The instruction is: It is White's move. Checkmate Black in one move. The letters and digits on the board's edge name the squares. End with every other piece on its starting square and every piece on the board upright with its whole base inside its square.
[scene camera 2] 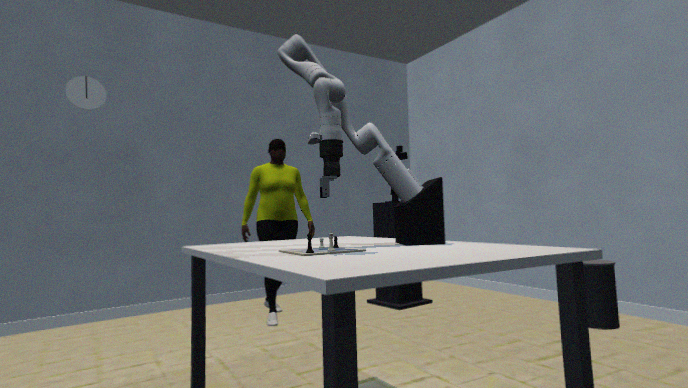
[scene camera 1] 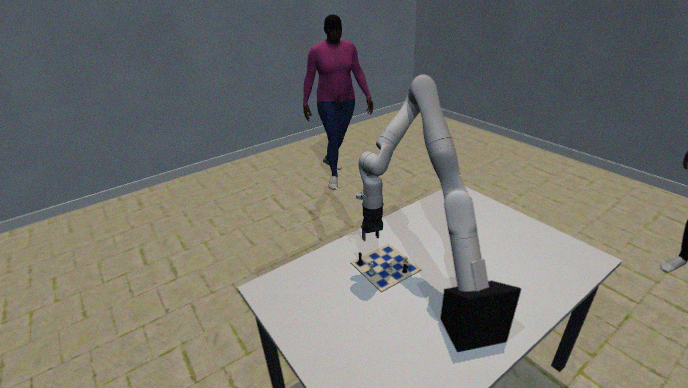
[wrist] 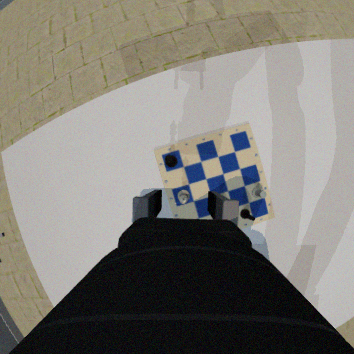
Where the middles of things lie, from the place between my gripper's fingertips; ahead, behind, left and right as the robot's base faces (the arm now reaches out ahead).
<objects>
Right now my hand is 17 cm above the blue-and-cream chessboard (scene camera 1: 382, 279), 6 cm to the left of it and 2 cm past it.
</objects>
